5 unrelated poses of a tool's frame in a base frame.
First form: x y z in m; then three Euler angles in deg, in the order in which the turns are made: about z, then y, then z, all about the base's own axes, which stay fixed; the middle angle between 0 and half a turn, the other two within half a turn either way.
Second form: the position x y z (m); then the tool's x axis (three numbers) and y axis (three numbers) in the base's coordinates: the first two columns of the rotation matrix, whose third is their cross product. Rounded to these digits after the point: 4 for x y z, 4 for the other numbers.
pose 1, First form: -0.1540 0.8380 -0.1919 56.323 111.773 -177.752
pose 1, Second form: -0.1540 0.8380 -0.1919 0.2382 -0.8235 -0.5150 -0.2867 -0.5662 0.7728
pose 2, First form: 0.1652 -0.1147 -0.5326 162.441 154.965 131.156
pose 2, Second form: 0.1652 -0.1147 -0.5326 -0.7956 0.4519 0.4035 0.5379 0.8333 0.1277
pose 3, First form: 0.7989 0.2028 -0.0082 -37.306 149.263 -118.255
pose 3, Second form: 0.7989 0.2028 -0.0082 -0.2102 0.8891 -0.4065 0.9472 0.0823 -0.3098
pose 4, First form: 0.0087 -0.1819 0.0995 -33.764 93.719 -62.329
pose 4, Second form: 0.0087 -0.1819 0.0995 -0.5173 -0.2103 -0.8296 0.7195 0.4180 -0.5546
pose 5, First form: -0.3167 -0.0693 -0.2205 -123.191 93.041 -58.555
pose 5, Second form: -0.3167 -0.0693 -0.2205 -0.6988 -0.4613 0.5467 -0.4902 -0.2477 -0.8357
